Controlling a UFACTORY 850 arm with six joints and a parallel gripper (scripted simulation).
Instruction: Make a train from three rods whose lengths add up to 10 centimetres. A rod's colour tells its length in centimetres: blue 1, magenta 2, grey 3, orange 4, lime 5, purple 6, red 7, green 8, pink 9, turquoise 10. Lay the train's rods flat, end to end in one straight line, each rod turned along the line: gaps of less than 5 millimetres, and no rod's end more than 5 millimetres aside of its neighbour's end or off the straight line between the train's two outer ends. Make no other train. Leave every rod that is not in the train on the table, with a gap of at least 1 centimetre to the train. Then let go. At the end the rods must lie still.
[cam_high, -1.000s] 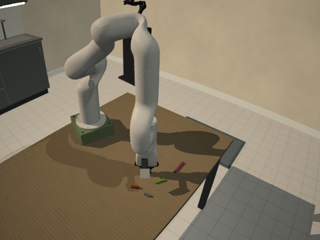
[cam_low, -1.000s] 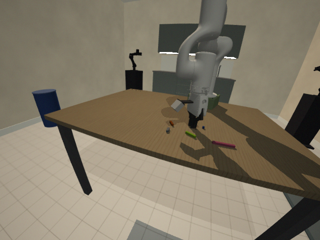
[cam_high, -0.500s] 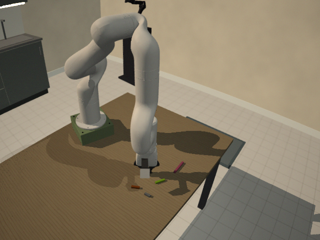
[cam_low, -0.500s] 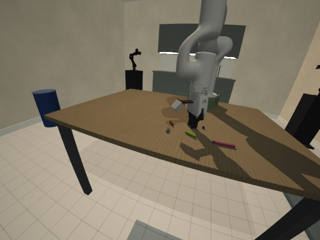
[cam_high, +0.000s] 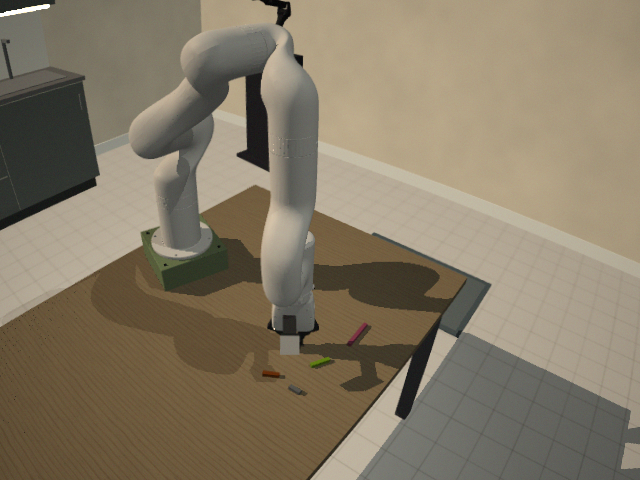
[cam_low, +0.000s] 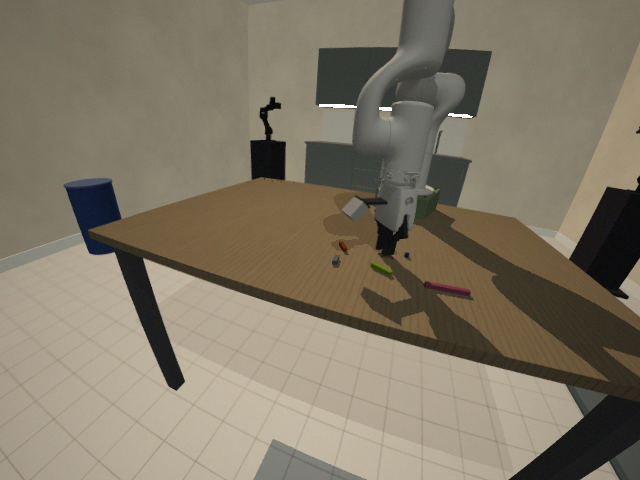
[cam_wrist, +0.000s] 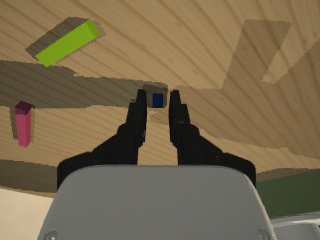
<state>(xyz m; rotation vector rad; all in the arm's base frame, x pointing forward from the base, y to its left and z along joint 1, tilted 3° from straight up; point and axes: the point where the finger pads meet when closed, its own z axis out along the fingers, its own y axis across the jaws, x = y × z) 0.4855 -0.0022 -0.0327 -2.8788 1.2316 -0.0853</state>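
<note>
My gripper is now 3 cm short of the orange rod, 10 cm to the left of it and 2 cm above it. Round my hand: pink rod (9 cm ahead, 15 cm to the left, 2 cm below); grey rod (10 cm ahead, 9 cm to the right, 2 cm below); lime rod (8 cm ahead, 1 cm to the left, 2 cm below).
</note>
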